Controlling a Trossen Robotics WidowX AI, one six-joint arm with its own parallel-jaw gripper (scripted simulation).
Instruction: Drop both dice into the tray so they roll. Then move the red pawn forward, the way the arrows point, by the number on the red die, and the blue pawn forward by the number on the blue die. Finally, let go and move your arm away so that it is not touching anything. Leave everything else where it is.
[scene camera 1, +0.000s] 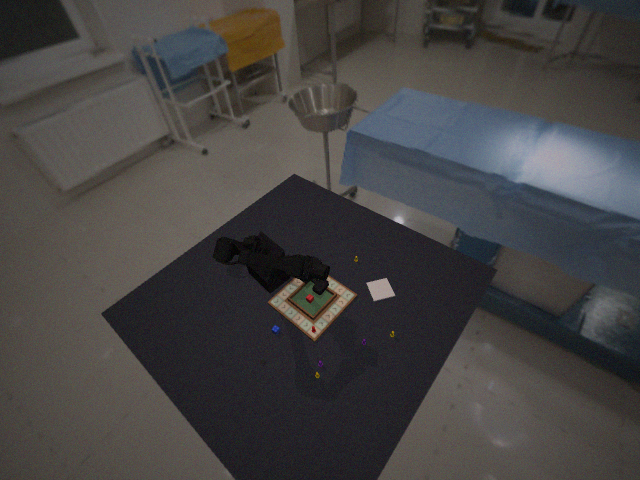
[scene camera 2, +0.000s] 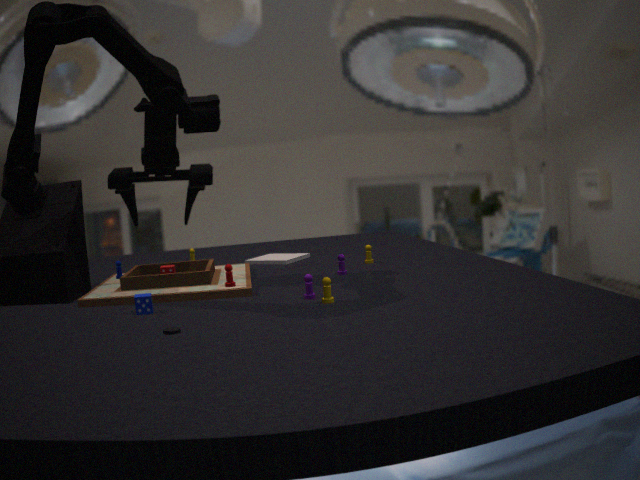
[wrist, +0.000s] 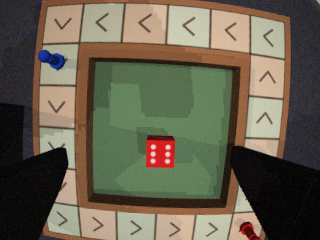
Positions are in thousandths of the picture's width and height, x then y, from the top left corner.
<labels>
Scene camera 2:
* gripper: 251, 470
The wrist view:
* gripper: 470, 652
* green tray: 414, 419
</labels>
